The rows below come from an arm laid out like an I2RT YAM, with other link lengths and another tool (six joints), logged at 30 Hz.
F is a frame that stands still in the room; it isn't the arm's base.
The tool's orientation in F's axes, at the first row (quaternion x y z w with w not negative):
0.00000 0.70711 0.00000 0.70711
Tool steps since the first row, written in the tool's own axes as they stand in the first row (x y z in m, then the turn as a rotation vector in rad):
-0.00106 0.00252 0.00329 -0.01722 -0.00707 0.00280
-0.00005 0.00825 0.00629 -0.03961 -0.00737 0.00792
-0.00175 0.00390 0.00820 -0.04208 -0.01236 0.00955
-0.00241 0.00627 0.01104 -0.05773 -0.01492 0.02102
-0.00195 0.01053 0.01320 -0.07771 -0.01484 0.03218
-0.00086 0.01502 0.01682 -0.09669 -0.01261 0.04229
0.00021 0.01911 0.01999 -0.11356 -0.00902 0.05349
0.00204 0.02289 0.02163 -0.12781 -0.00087 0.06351
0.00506 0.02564 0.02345 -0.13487 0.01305 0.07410
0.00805 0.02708 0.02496 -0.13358 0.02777 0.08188
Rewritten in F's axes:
0.00329 0.00252 0.00106 0.00280 -0.00707 0.01722
0.00629 0.00825 0.00005 0.00792 -0.00737 0.03961
0.00820 0.00390 0.00175 0.00955 -0.01236 0.04208
0.01104 0.00627 0.00241 0.02102 -0.01492 0.05773
0.01320 0.01053 0.00195 0.03218 -0.01484 0.07771
0.01682 0.01502 0.00086 0.04229 -0.01261 0.09669
0.01999 0.01911 -0.00021 0.05349 -0.00902 0.11356
0.02163 0.02289 -0.00204 0.06351 -0.00087 0.12781
0.02345 0.02564 -0.00506 0.07410 0.01305 0.13487
0.02496 0.02708 -0.00805 0.08188 0.02777 0.13358

